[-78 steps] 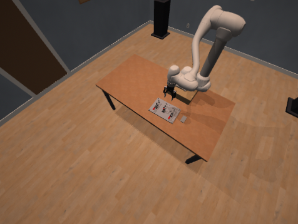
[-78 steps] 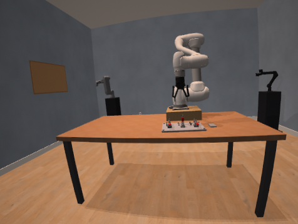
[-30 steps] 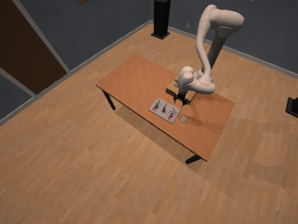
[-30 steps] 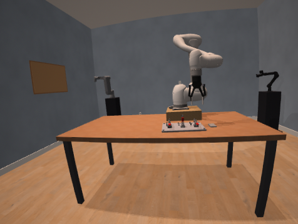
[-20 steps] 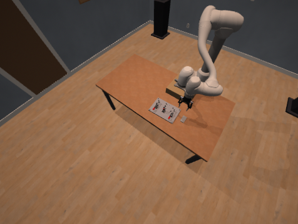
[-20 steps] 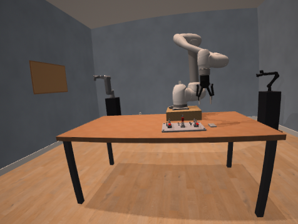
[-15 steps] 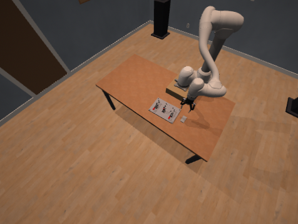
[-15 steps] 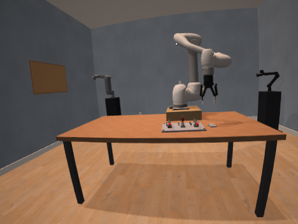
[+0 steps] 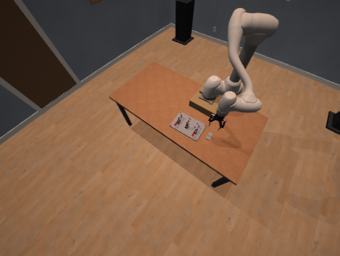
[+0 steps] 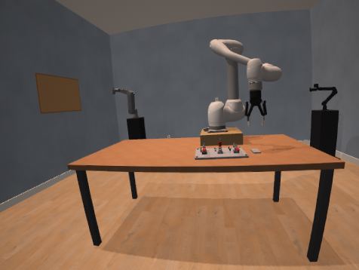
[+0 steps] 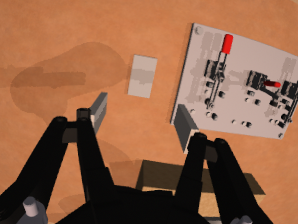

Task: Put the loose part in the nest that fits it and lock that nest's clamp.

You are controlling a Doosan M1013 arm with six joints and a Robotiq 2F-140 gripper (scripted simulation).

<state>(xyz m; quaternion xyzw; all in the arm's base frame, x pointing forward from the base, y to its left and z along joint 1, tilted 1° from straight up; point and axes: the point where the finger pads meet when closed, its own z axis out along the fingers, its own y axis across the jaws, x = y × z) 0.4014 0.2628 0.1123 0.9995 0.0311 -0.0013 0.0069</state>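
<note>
My hand is 21 cm above the loose part. Also, from my hand: fixture (3 cm ahead, 26 cm to the right, 21 cm below).
</note>
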